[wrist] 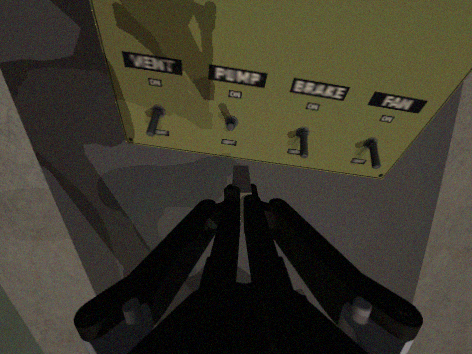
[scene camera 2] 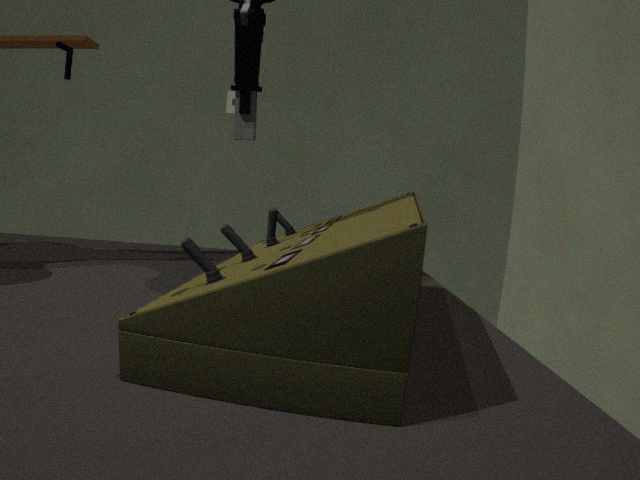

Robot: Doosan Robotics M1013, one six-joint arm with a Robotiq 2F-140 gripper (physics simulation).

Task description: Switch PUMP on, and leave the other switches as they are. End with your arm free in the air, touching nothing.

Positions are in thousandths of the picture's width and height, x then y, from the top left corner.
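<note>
Scene camera 2 gives me my gripper (scene camera 2: 382,291). In the wrist view I find a yellow sloped switch panel (wrist: 738,230), and my gripper (wrist: 510,501) is visible there too.
</note>
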